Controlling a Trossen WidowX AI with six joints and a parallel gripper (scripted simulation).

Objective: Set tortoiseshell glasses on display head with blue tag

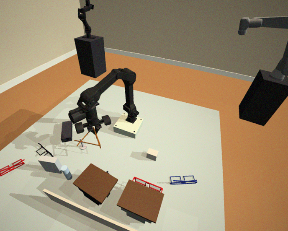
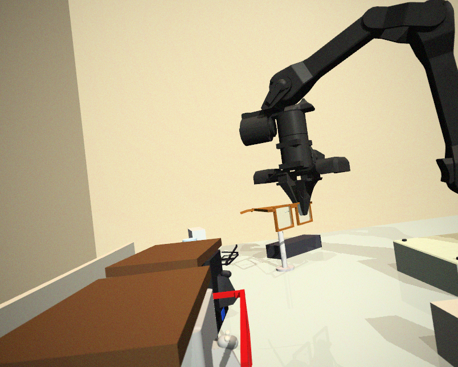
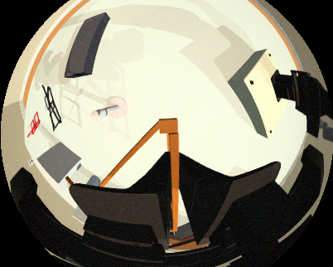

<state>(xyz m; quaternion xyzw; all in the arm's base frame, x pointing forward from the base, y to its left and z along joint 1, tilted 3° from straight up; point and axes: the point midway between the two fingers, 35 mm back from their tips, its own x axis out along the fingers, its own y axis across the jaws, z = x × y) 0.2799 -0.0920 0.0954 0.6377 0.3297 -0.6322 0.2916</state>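
My gripper tip is 5 cm short of the white peg stand, 8 cm to the left of it and 10 cm above it. The rest, counted from my gripper tip: small cube (9 cm behind, 33 cm to the left, 10 cm below); low wall (33 cm ahead, 29 cm to the left, 7 cm below); dark case (26 cm to the right, 10 cm below).
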